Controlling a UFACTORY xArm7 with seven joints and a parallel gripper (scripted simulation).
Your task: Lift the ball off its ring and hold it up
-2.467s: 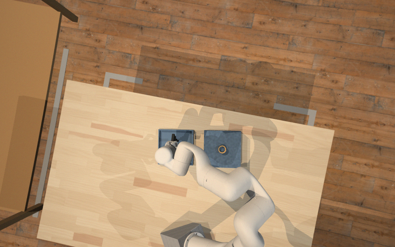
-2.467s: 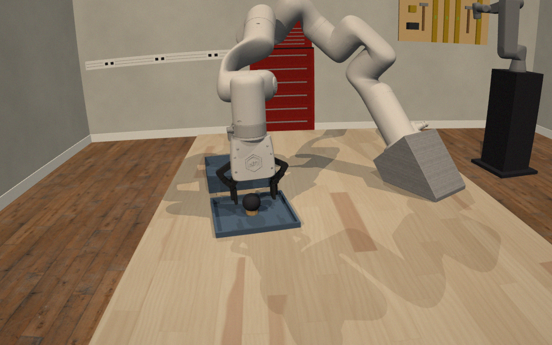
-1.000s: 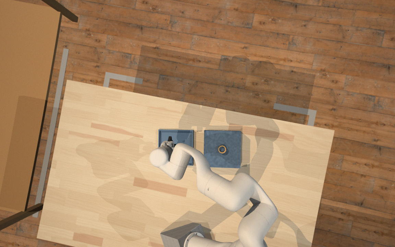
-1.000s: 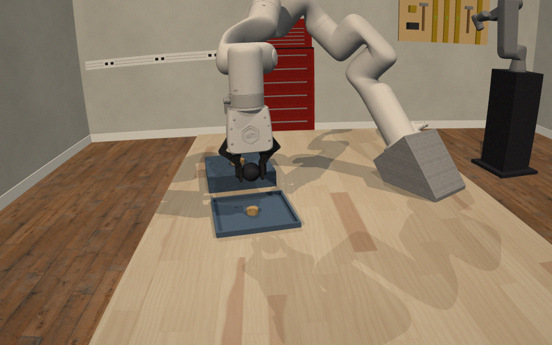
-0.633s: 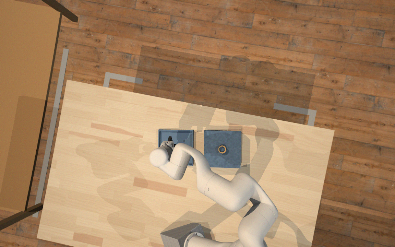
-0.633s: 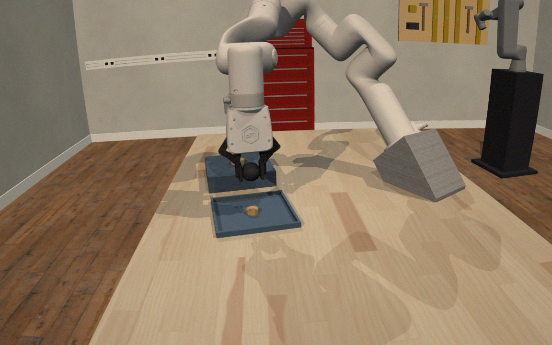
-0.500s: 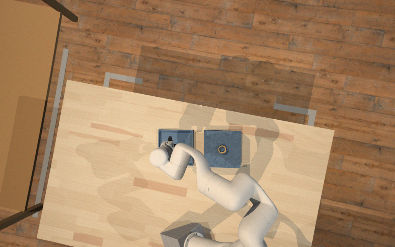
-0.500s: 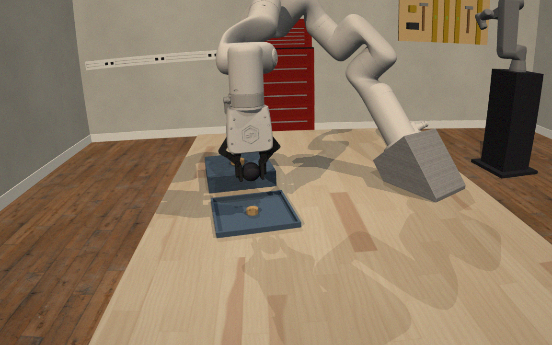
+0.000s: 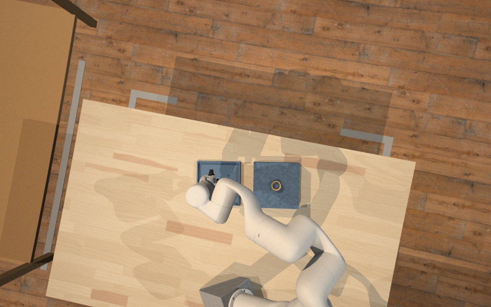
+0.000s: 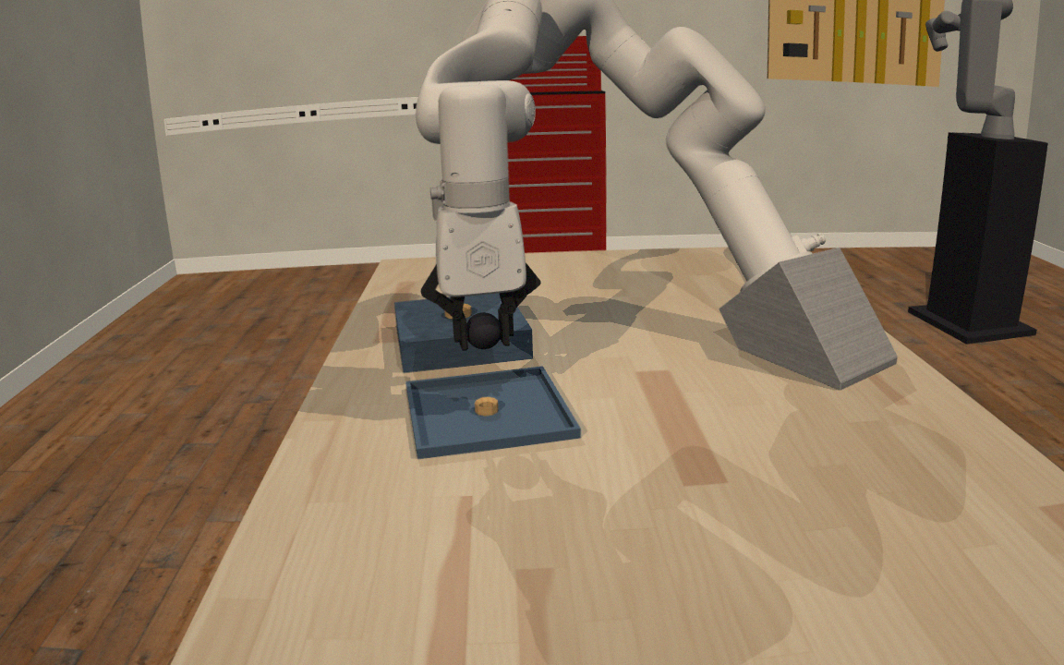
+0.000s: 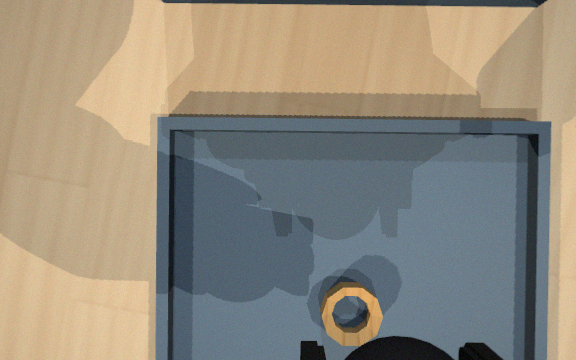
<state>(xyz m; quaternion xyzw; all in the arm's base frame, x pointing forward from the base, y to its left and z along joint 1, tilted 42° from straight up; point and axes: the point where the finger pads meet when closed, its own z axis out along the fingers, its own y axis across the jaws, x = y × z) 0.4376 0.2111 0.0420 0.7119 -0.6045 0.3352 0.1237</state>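
Now: hand right at the black ball. Also, from my hand: shallow blue tray 11 cm below.
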